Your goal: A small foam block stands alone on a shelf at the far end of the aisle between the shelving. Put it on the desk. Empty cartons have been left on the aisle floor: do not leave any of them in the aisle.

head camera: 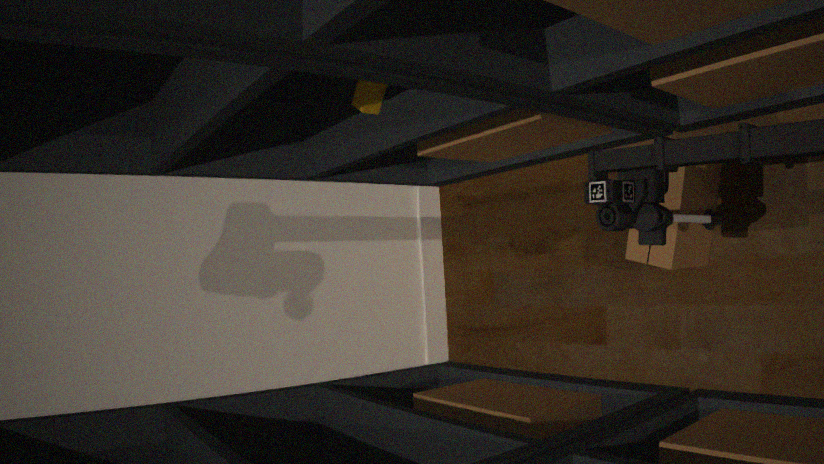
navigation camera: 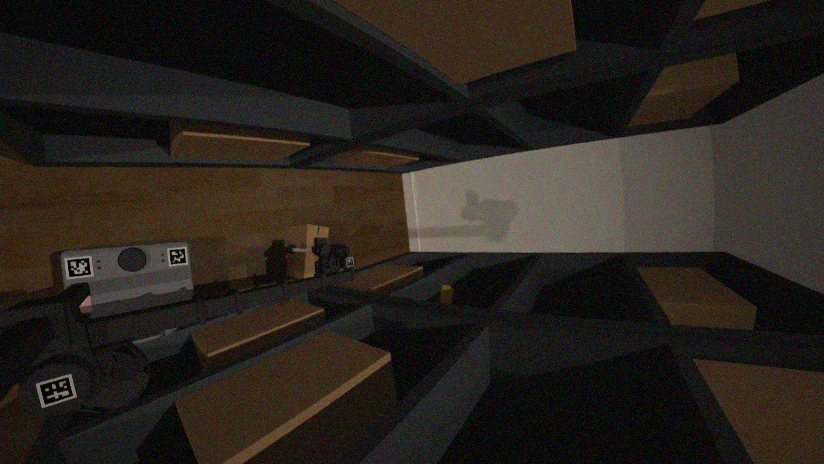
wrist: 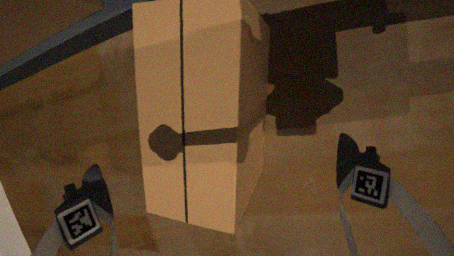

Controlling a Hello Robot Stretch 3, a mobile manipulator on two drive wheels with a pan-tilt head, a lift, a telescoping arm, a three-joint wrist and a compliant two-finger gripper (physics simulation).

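Observation:
A tall tan carton stands upright on the aisle floor close to a shelving rack. A dark seam runs along its top. My gripper points down over it, open and empty. In the wrist view the carton's near end lies between the two wide-apart fingers, nearer the left one, and the gripper's shadow falls on its top. The gap in height is hard to tell. The small yellow foam block stands alone on a shelf near the far end. The desk does not show.
Dark shelving with brown boxes lines both sides of the aisle. A pale wall closes the far end. My arm stretches along the rack, over its edge. My base stands on the wooden floor.

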